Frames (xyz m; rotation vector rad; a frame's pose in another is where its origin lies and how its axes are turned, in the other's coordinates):
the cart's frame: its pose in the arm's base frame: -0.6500 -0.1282 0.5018 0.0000 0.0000 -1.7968
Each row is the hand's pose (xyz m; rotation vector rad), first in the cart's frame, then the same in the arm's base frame.
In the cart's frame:
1: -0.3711 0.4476 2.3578 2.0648 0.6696 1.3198
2: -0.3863 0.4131 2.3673 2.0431 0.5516 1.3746
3: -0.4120 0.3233 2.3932 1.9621 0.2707 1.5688
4: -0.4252 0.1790 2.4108 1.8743 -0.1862 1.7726
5: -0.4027 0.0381 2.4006 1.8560 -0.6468 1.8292
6: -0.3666 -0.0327 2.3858 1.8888 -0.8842 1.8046
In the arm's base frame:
1: -0.1306 0.1332 2.8596 1.5956 -1.0564 0.1816
2: -0.1608 0.1557 2.8691 1.4941 -1.1002 0.1980
3: -0.2426 0.2009 2.8950 1.2281 -1.1703 0.2993
4: -0.3803 0.2461 2.9126 0.8508 -1.3176 0.4393
5: -0.5226 0.2557 2.9024 0.5336 -1.5226 0.5346
6: -0.5997 0.2364 2.8876 0.3965 -1.6593 0.5767

